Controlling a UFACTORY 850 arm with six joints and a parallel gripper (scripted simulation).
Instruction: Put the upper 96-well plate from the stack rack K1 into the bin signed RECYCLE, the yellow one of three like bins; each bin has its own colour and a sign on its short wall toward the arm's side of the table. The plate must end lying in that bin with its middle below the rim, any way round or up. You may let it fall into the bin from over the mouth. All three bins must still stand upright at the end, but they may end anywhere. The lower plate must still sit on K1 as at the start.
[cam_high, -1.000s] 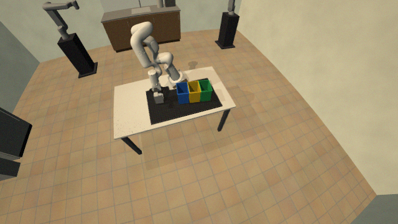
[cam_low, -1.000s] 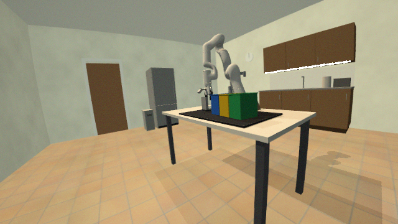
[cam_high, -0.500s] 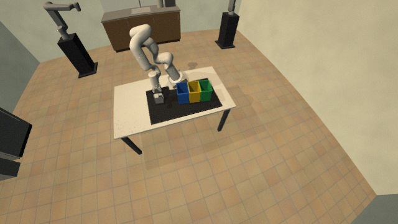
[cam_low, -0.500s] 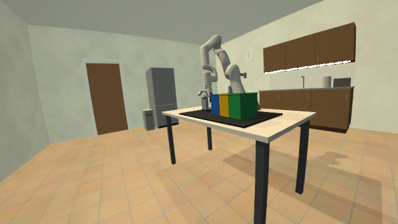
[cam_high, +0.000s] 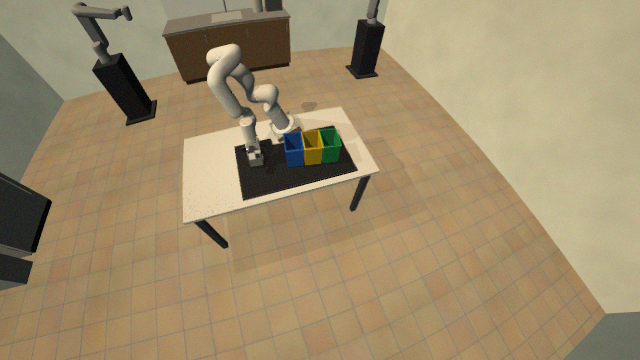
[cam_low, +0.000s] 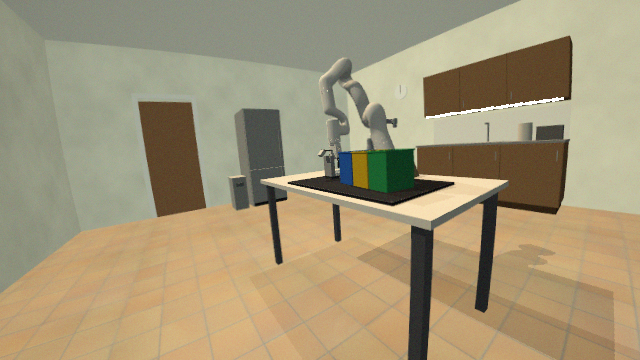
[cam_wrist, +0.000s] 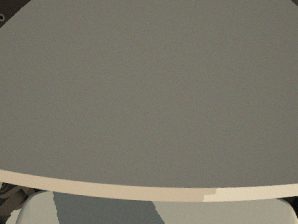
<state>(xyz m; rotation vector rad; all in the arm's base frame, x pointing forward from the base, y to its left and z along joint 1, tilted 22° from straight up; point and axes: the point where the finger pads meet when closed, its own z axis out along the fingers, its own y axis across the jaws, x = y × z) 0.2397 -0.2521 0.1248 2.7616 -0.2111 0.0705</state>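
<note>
The 96-well plate is 40 mm below my hand. From my hand the other things lie so: green bin: 530 mm to the left, 120 mm ahead, 10 mm above; yellow bin: 400 mm to the left, 100 mm ahead, 10 mm above; blue bin: 270 mm to the left, 70 mm ahead, 10 mm above.
</note>
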